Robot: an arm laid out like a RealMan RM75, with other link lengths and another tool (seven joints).
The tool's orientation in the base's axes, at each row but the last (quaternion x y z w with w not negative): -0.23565 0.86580 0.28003 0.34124; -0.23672 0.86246 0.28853 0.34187; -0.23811 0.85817 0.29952 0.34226; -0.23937 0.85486 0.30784 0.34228; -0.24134 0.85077 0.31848 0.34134; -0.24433 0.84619 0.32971 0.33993
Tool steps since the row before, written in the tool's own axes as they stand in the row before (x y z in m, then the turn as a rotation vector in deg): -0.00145 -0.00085 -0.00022 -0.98 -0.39 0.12; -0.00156 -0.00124 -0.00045 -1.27 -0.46 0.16; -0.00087 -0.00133 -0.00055 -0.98 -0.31 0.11; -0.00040 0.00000 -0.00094 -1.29 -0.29 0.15; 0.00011 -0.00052 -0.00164 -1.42 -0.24 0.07; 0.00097 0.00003 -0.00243 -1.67 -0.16 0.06
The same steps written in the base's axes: 0.00136 -0.00045 0.00091 0.93 0.00 0.51; 0.00157 -0.00086 0.00099 1.18 0.04 0.67; 0.00114 -0.00114 0.00049 0.88 0.05 0.54; -0.00015 -0.00057 0.00083 1.09 0.16 0.75; -0.00045 -0.00153 0.00065 1.10 0.16 0.91; -0.00166 -0.00192 0.00064 1.21 0.25 1.13
